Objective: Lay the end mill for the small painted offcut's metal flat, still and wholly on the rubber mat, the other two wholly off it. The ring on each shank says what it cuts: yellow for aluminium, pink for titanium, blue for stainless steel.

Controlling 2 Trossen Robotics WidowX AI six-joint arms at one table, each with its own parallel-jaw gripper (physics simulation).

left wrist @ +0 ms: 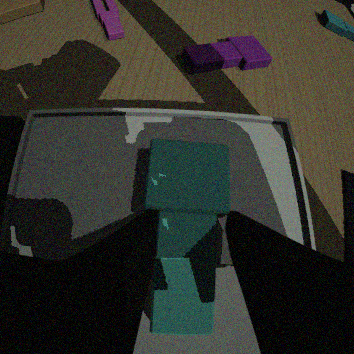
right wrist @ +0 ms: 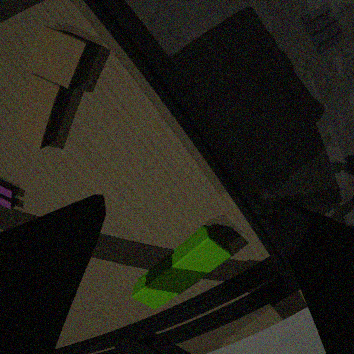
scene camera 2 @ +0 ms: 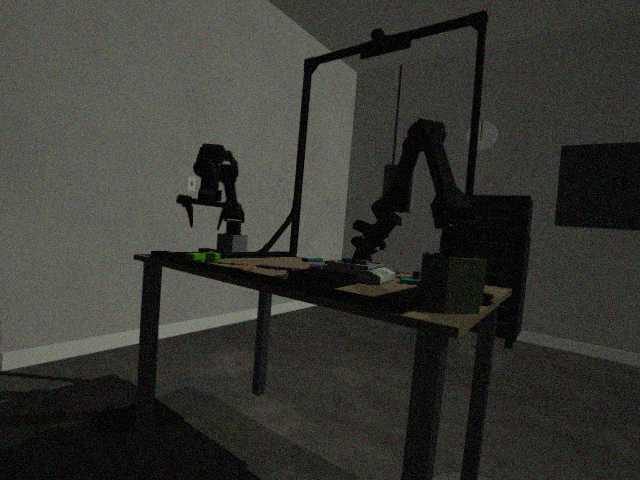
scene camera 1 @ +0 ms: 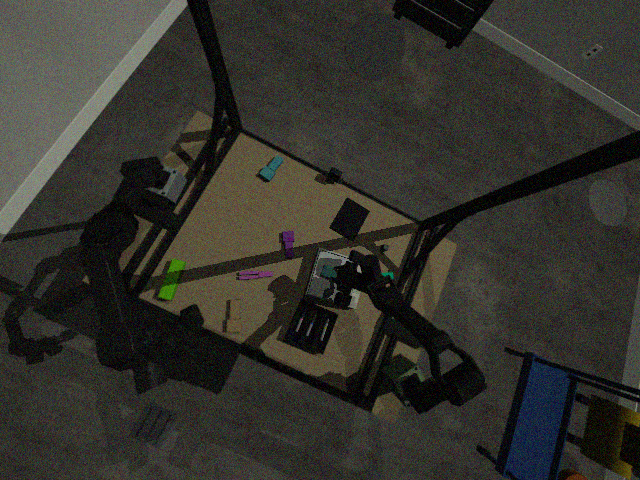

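Where they show: left gripper, between the fingertips: (left wrist: 192,218) (scene camera 2: 354,261) (scene camera 1: 332,272); right gripper, between the fingertips: (right wrist: 190,206) (scene camera 2: 204,229) (scene camera 1: 177,325); left arm's base, origin of its link: (scene camera 2: 453,256) (scene camera 1: 412,386); right arm's base, origin of its link: (scene camera 2: 232,234) (scene camera 1: 157,178).
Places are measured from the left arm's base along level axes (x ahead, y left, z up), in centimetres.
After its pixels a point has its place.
Observation:
My left gripper (scene camera 2: 362,255) {x 45.4, y 5.0, z -6.4 cm} (left wrist: 192,218) {x 45.4, y 5.0, z -6.4 cm} is shut on a teal stepped block (scene camera 1: 328,270) {x 46.8, y 6.2, z -5.8 cm} (left wrist: 187,175) {x 46.6, y 6.6, z -5.7 cm}, at or just above the pan of a grey scale (scene camera 1: 321,285) {x 43.1, y 10.8, z -7.1 cm} (scene camera 2: 382,274) {x 32.5, y 0.5, z -9.1 cm} (left wrist: 100,165) {x 44.1, y 10.5, z -7.1 cm}; contact is hard to tell. The scale's display is unreadable. The black tray (scene camera 1: 305,347) {x 26.4, y 25.7, z -9.2 cm} beside the scale holds three end mills: one at left (scene camera 1: 298,325) {x 34.0, y 24.5, z -10.7 cm}, one in the middle (scene camera 1: 310,326) {x 31.6, y 20.9, z -10.7 cm} and one at right (scene camera 1: 324,329) {x 28.1, y 16.8, z -10.7 cm}. Their ring colours are too dark to tell. The black rubber mat (scene camera 1: 349,218) {x 61.0, y -12.5, z -11.7 cm} bears no end mill. My right gripper (scene camera 2: 205,227) {x 53.9, y 55.7, z 0.5 cm} (right wrist: 190,206) {x 53.9, y 55.7, z 0.5 cm} is open and empty, high at picture left.
A purple block (scene camera 1: 287,243) {x 62.8, y 14.6, z -10.6 cm} (left wrist: 255,51) {x 65.0, y 12.1, z -10.6 cm}, a pink forked piece (scene camera 1: 254,274) {x 58.3, y 30.3, z -11.0 cm} (left wrist: 110,22) {x 56.0, y 26.7, z -11.1 cm}, a green block (scene camera 1: 170,279) {x 69.2, y 55.9, z -8.9 cm} (right wrist: 202,255) {x 65.5, y 58.4, z -8.9 cm}, a cyan block (scene camera 1: 271,168) {x 92.5, y 6.9, z -10.5 cm} and a wooden-looking piece (scene camera 1: 233,316) {x 48.0, y 43.1, z -10.4 cm} lie on the table. A green-teal piece (scene camera 1: 387,275) lies right of the scale. A box (scene camera 2: 454,284) {x -5.0, y 3.1, z -5.7 cm} stands at the right.

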